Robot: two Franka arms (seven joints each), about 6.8 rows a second.
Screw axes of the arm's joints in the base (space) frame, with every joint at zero. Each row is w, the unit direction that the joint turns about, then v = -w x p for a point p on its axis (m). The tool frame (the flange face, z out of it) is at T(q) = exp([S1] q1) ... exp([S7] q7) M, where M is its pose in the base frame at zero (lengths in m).
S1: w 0 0 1 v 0.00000 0.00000 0.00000
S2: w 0 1 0 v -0.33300 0.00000 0.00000
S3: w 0 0 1 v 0.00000 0.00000 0.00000
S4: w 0 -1 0 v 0.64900 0.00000 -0.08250
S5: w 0 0 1 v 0.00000 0.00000 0.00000
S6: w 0 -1 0 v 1.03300 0.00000 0.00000
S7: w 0 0 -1 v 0.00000 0.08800 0.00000
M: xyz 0.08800 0.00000 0.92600 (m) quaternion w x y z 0 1 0 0
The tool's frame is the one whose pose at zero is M.
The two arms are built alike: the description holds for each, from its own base.
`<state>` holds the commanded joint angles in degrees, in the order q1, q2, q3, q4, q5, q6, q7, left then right.
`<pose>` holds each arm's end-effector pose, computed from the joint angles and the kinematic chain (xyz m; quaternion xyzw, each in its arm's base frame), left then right.
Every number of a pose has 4 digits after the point. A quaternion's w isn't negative.
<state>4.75 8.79 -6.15 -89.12 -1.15 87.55 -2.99 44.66 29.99 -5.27 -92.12 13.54 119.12 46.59</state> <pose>0.5885 -0.0125 0.5410 0.9957 0.0142 -0.0905 0.0148 0.5141 0.4476 0.3217 -0.9898 0.1168 0.0712 0.0410</pose>
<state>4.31 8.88 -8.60 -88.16 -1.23 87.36 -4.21 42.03 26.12 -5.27 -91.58 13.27 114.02 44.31</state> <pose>0.5885 -0.0405 0.5481 0.9963 -0.0004 -0.0849 0.0161 0.5262 0.4202 0.3645 -0.9897 0.1117 0.0776 0.0439</pose>
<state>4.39 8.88 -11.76 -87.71 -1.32 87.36 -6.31 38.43 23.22 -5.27 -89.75 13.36 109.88 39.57</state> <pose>0.5861 -0.0700 0.5525 0.9965 -0.0089 -0.0815 0.0177 0.5467 0.3859 0.4075 -0.9911 0.0947 0.0741 0.0575</pose>
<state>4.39 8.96 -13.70 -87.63 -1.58 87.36 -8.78 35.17 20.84 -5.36 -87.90 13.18 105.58 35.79</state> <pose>0.5837 -0.0889 0.5530 0.9964 -0.0042 -0.0823 0.0196 0.5616 0.3515 0.4443 -0.9918 0.0830 0.0726 0.0639</pose>
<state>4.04 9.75 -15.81 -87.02 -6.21 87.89 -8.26 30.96 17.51 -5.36 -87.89 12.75 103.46 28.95</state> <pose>0.5826 -0.1209 0.5525 0.9939 -0.0282 -0.0863 0.0632 0.5756 0.3039 0.4794 -0.9940 0.0548 0.0571 0.0758</pose>
